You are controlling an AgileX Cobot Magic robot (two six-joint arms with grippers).
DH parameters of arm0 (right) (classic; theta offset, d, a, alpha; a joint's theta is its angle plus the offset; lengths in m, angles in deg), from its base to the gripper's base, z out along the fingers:
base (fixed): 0 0 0 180
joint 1: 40.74 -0.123 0 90
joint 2: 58.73 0 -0.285 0
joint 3: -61.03 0 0.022 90
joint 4: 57.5 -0.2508 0 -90
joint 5: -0.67 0 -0.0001 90
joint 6: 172.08 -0.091 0 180
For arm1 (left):
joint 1: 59.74 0.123 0 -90
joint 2: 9.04 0 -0.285 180
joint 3: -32.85 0 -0.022 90
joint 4: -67.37 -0.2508 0 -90
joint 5: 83.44 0 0.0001 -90
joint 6: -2.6 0.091 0 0
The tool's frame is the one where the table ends.
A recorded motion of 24 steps. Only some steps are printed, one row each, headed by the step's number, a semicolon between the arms.
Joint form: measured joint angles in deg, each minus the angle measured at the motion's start. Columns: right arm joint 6, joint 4, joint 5, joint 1, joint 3, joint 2; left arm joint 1, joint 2, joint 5, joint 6, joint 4, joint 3.
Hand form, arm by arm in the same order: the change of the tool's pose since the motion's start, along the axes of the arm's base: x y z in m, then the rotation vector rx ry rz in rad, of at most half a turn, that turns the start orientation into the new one. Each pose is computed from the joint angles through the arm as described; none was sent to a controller.
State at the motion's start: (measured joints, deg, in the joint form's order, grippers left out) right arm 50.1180 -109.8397 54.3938 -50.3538 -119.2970 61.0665; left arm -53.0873 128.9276 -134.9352 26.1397 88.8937 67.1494
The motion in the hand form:
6: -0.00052 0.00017 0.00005 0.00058 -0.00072 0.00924; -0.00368 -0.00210 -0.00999 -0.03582 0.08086 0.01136
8: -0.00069 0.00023 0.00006 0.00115 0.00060 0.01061; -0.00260 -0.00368 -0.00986 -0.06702 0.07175 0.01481
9: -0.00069 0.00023 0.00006 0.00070 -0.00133 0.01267; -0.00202 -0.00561 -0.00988 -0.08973 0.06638 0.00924
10: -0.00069 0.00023 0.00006 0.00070 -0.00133 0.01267; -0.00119 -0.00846 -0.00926 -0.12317 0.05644 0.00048
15: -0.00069 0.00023 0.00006 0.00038 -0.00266 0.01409; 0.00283 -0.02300 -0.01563 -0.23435 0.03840 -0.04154
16: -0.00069 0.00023 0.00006 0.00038 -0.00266 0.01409; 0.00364 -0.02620 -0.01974 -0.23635 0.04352 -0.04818
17: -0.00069 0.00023 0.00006 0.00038 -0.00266 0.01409; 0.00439 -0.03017 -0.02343 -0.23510 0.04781 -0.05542
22: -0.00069 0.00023 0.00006 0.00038 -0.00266 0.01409; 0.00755 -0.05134 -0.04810 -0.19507 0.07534 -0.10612
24: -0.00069 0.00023 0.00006 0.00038 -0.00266 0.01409; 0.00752 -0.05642 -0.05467 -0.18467 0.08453 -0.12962
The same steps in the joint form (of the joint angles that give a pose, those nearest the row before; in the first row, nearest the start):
6: 0.40 0.00 0.35 0.00 0.00 0.00; 0.00 0.95 -3.52 -2.10 0.36 0.00
8: 0.40 0.00 0.46 0.00 0.00 0.00; 0.08 1.07 -3.22 -1.59 2.47 0.00
9: 0.57 0.00 0.46 0.00 0.00 0.00; 0.08 1.17 -3.22 -0.78 4.16 0.00
10: 0.57 0.00 0.46 0.00 0.00 0.00; 0.08 1.27 -3.22 0.47 6.69 0.00
15: 0.68 0.00 0.46 0.00 0.00 0.00; -0.55 2.64 -3.42 4.98 15.17 0.00
16: 0.68 0.00 0.46 0.00 0.00 0.00; -0.91 3.14 -3.28 5.23 15.39 0.00
17: 0.68 0.00 0.46 0.00 0.00 0.00; -1.38 3.57 -3.05 5.35 15.39 0.00
22: 0.68 0.00 0.46 0.00 0.00 0.00; -4.12 6.28 -1.44 6.21 13.57 0.00
24: 0.68 0.00 0.46 0.00 0.00 0.00; -4.73 7.00 -1.44 7.05 13.26 0.00

